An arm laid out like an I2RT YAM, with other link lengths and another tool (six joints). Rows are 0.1 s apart.
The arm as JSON. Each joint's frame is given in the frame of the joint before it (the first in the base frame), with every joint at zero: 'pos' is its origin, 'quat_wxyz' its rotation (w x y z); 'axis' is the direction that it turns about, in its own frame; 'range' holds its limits. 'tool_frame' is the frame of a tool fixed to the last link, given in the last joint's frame.
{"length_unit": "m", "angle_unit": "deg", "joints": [
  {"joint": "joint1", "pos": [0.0, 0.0, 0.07], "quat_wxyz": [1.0, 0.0, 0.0, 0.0], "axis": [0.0, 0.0, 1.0], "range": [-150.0, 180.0]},
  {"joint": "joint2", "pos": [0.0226, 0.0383, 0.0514], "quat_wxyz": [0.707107, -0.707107, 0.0, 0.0], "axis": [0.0, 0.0, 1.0], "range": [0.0, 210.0]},
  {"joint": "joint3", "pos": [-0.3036, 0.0, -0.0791], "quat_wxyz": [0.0, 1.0, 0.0, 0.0], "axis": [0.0, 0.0, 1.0], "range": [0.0, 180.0]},
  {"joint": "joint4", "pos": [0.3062, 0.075, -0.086], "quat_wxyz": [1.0, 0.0, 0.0, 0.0], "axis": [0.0, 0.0, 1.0], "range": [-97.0, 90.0]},
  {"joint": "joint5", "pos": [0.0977, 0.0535, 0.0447], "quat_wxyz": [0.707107, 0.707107, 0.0, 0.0], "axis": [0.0, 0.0, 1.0], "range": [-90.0, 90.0]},
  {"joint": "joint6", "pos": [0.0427, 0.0, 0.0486], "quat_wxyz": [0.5, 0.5, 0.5, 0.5], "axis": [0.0, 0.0, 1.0], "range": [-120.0, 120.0]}
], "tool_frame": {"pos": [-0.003, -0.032, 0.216], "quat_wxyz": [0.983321, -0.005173, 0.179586, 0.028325]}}
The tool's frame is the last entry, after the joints.
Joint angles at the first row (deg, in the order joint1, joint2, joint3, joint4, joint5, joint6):
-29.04 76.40 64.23 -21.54 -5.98 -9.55
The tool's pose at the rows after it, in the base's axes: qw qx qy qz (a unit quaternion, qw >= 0); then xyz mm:
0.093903, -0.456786, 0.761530, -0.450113, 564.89, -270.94, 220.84
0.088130, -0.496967, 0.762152, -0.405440, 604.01, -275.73, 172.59
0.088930, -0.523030, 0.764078, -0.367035, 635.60, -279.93, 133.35
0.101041, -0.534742, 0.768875, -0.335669, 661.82, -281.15, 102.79
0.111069, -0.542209, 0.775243, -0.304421, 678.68, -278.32, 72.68
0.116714, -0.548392, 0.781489, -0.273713, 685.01, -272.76, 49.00
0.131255, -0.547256, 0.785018, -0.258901, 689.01, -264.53, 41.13
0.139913, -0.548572, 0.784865, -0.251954, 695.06, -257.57, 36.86
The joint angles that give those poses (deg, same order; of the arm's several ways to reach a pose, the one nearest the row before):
-28.77 88.50 73.71 -24.83 -5.49 -11.30
-28.75 100.23 82.81 -28.31 -8.46 -13.47
-28.83 110.31 91.85 -31.97 -11.15 -14.66
-28.93 118.28 99.12 -34.13 -14.11 -14.45
-28.94 124.55 104.54 -36.05 -16.67 -13.87
-29.01 128.87 108.51 -38.64 -18.78 -13.47
-28.93 129.90 108.53 -38.11 -20.84 -12.48
-28.54 130.94 109.20 -37.83 -21.88 -11.95

